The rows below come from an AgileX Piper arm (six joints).
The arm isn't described. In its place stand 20 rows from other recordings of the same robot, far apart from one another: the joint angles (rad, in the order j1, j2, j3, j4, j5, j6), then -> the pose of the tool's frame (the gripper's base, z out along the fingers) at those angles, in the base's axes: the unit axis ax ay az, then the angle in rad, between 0 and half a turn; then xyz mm.
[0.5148, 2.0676, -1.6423, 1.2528, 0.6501, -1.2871] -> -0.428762, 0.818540, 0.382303, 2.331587, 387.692, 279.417, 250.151
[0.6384, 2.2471, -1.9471, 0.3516, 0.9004, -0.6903] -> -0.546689, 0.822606, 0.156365, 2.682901, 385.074, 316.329, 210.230
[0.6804, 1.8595, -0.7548, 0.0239, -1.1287, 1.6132] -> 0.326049, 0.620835, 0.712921, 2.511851, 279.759, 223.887, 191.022
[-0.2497, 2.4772, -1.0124, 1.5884, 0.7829, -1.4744] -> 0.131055, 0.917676, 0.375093, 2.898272, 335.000, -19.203, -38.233
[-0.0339, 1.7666, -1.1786, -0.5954, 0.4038, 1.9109] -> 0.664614, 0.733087, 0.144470, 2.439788, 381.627, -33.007, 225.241
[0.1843, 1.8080, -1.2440, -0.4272, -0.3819, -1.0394] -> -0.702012, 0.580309, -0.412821, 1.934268, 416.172, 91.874, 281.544
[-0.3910, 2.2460, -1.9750, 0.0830, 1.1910, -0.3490] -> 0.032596, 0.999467, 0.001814, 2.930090, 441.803, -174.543, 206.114
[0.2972, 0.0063, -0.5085, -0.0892, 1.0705, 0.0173] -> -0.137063, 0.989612, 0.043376, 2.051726, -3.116, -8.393, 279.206
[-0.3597, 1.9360, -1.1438, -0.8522, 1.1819, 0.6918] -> -0.266280, -0.888739, 0.373146, 2.975407, 288.913, -176.366, 162.656
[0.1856, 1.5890, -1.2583, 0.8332, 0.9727, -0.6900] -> -0.239404, 0.913951, 0.327689, 2.639636, 314.001, 115.587, 304.096
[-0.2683, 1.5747, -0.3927, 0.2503, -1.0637, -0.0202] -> 0.281279, 0.941865, -0.183775, 1.650933, 248.282, -88.695, 188.482
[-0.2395, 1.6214, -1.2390, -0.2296, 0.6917, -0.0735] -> 0.016226, 0.989443, -0.144014, 2.599857, 336.644, -95.802, 276.704
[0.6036, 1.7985, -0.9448, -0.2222, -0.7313, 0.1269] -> -0.362269, 0.876110, 0.318108, 1.736448, 311.139, 230.778, 227.029
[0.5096, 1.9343, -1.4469, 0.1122, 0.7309, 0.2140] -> -0.113275, 0.986056, 0.121912, 2.764377, 358.854, 208.331, 213.781
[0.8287, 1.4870, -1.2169, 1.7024, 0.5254, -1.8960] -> -0.593935, 0.655974, 0.465768, 1.977224, 199.079, 284.062, 375.225
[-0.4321, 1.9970, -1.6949, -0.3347, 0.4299, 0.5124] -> 0.344292, 0.930499, -0.125037, 2.218692, 425.907, -210.133, 279.543
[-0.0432, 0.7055, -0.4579, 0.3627, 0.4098, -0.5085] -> -0.104905, 0.994434, 0.009783, 2.111051, 138.500, 6.889, 270.373
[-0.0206, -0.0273, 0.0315, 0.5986, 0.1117, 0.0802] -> 0.294466, 0.897243, 0.329005, 1.703081, 55.635, 4.571, 195.738
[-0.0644, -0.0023, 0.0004, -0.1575, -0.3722, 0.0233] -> -0.074777, 0.989796, -0.121298, 1.123777, 47.070, 2.166, 245.274
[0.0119, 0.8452, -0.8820, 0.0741, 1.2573, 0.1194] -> 0.057233, 0.996994, 0.052232, 2.710309, 126.038, 7.909, 330.527
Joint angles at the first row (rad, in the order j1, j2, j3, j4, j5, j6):
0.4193, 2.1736, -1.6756, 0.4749, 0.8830, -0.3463
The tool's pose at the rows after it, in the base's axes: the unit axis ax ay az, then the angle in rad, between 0 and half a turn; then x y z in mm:
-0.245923, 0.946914, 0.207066, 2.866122, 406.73, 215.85, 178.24
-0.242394, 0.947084, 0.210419, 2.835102, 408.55, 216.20, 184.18
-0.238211, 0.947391, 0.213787, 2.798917, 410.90, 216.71, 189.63
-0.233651, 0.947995, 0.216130, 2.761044, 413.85, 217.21, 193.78
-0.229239, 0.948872, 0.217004, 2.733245, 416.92, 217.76, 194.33
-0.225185, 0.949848, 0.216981, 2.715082, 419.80, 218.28, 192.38
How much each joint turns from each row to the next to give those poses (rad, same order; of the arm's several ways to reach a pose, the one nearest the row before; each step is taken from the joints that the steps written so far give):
-0.0003, -0.0091, -0.0020, -0.0022, -0.0114, 0.0041
-0.0006, -0.0092, -0.0041, 0.0062, -0.0193, 0.0011
-0.0004, -0.0077, -0.0037, 0.0073, -0.0264, 0.0000
-0.0004, -0.0043, -0.0040, 0.0058, -0.0311, -0.0002
-0.0002, 0.0029, -0.0033, 0.0041, -0.0284, -0.0002
-0.0002, 0.0076, -0.0028, 0.0031, -0.0237, -0.0001

